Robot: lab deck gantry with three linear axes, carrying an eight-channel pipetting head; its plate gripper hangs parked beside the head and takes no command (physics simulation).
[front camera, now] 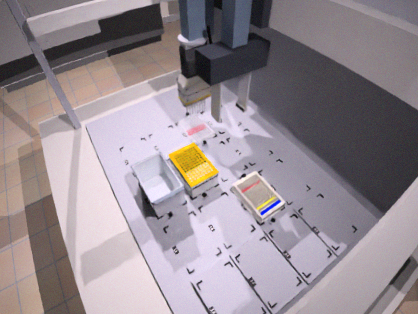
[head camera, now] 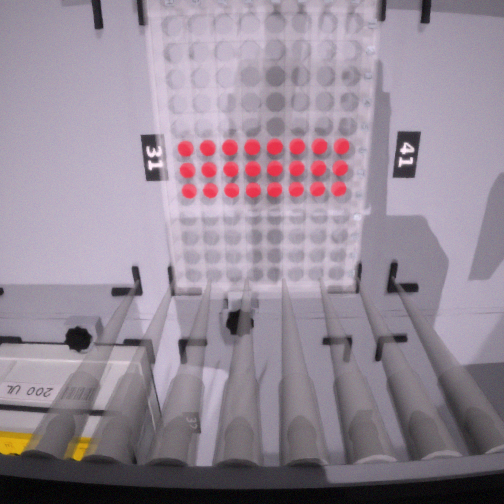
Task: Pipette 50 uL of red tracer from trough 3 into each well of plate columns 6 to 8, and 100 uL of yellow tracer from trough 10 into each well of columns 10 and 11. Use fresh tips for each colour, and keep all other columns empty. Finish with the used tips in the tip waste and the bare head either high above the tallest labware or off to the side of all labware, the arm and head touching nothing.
Scene:
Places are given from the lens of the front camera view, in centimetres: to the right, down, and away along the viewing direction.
enclosure wall point(front camera: 352, 128): 36, -7, 56

